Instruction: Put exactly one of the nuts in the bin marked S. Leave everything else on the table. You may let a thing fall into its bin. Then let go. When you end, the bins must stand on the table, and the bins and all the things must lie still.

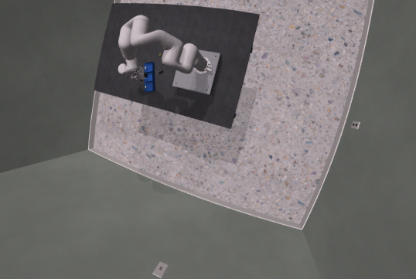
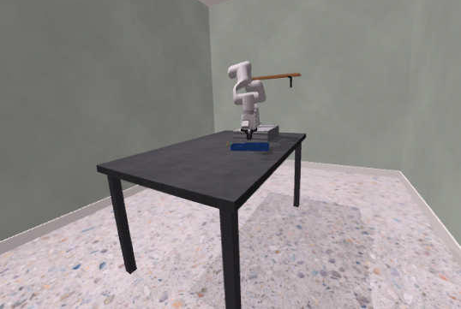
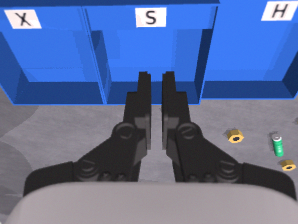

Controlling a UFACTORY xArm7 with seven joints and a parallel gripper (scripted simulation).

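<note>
My hand is 210 mm to the left of the green battery, 80 mm above it and 50 mm past it. Round my hand: black cylinder (80 mm below, 80 mm behind, 70 mm to the right); blue bin (70 mm below).
</note>
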